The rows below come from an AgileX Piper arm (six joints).
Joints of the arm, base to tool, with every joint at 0 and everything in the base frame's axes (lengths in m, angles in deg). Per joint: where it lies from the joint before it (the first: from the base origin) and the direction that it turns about. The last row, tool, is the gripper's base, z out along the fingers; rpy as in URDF.
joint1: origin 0 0 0.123 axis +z
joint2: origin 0 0 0 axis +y
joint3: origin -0.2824 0 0.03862 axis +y
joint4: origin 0.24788 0 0.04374 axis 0.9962 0 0.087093
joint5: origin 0 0 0 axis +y
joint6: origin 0.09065 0 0.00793 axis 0.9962 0 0.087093
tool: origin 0 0 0 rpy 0 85.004 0
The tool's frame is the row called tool.
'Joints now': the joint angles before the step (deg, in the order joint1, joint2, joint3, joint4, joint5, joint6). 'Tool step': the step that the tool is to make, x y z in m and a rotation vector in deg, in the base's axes. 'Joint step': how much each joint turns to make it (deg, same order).
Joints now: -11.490, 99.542, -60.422, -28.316, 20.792, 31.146
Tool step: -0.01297, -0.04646, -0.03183, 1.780, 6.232, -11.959
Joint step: -7.021, 4.829, 0.000, -3.182, 3.379, 6.719
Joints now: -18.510, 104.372, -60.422, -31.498, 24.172, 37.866
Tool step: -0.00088, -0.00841, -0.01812, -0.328, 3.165, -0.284
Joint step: -1.113, 2.949, 0.000, -2.089, 0.075, 0.580
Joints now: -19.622, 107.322, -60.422, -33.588, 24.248, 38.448
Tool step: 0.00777, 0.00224, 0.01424, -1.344, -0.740, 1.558
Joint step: 0.870, -0.793, -2.382, 0.893, 1.779, -2.343
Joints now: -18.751, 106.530, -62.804, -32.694, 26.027, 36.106
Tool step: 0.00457, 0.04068, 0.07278, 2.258, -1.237, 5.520
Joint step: 5.845, -8.250, -6.779, 13.799, 12.645, -13.473
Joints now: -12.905, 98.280, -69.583, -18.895, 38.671, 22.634
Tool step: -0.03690, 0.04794, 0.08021, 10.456, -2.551, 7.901
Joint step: 3.732, -12.369, -4.133, 18.572, 14.632, -13.143
